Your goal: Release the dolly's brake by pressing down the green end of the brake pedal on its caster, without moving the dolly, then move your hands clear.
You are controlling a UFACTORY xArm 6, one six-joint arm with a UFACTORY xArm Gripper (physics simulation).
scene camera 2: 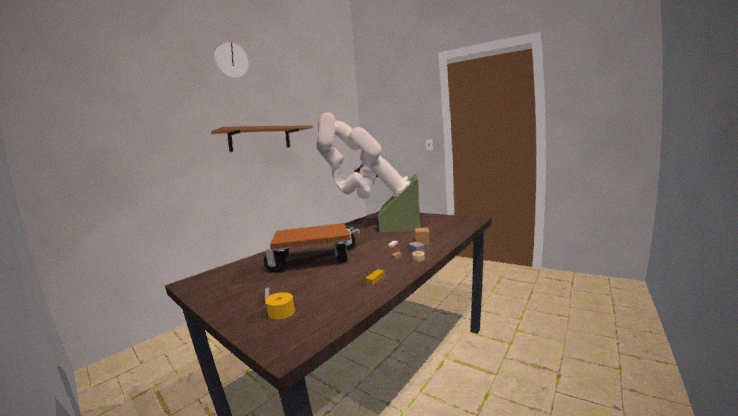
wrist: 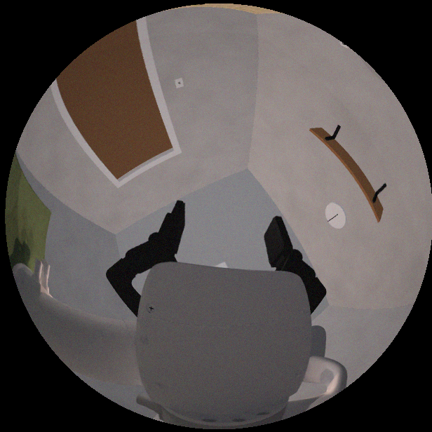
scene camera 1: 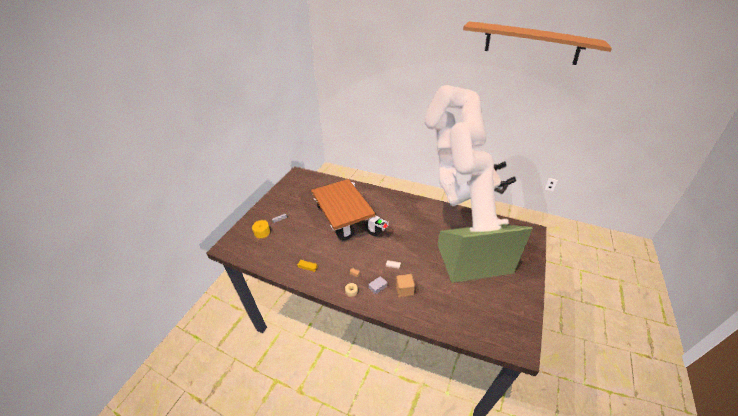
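Observation:
The dolly (scene camera 1: 343, 203) (scene camera 2: 310, 235) has an orange-brown deck and stands on its wheels on the table's far half. The brake pedal sits on the caster at the dolly's corner facing the arm's base. Its green end (scene camera 1: 380, 221) (scene camera 2: 350, 228) is beside the deck edge, and its red end (scene camera 1: 385, 225) is farther out. The pedal's tilt is too small to tell. My gripper (scene camera 1: 510, 172) (wrist: 228, 219) is open and empty, raised above the table's back edge near the arm's base, well away from the dolly. The dolly does not show in the wrist view.
The dark table (scene camera 1: 413, 330) (scene camera 2: 330, 320) bears a green arm mount (scene camera 1: 485, 255) (scene camera 2: 405, 211), an orange block (scene camera 1: 405, 285), a lilac block (scene camera 1: 377, 284), a ring (scene camera 1: 351, 294), a yellow bar (scene camera 1: 307, 265) and a yellow cylinder (scene camera 1: 260, 228) (scene camera 2: 280, 305). A shelf (scene camera 1: 537, 35) (scene camera 2: 263, 128) hangs on the wall.

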